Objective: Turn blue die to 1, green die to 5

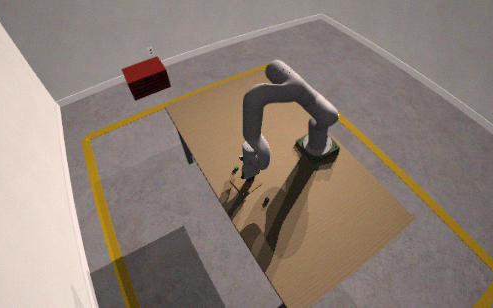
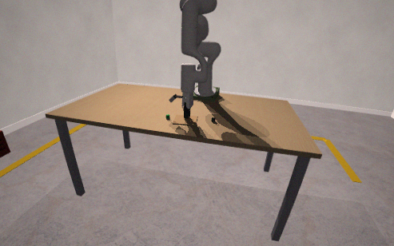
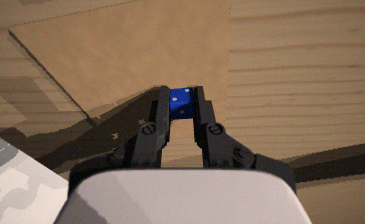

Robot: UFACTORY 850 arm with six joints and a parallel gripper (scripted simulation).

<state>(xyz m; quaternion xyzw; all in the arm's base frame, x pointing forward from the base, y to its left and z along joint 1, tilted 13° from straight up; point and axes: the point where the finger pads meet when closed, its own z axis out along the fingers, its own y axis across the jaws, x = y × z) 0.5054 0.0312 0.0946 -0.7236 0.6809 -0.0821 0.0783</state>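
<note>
My gripper is now 1 cm above the blue die. The rest, counted from my hand: mat 3 cm ahead, 2 cm below; black die 17 cm to the left, 3 cm behind, 2 cm below; green die 11 cm to the right, 4 cm ahead, 2 cm below.
</note>
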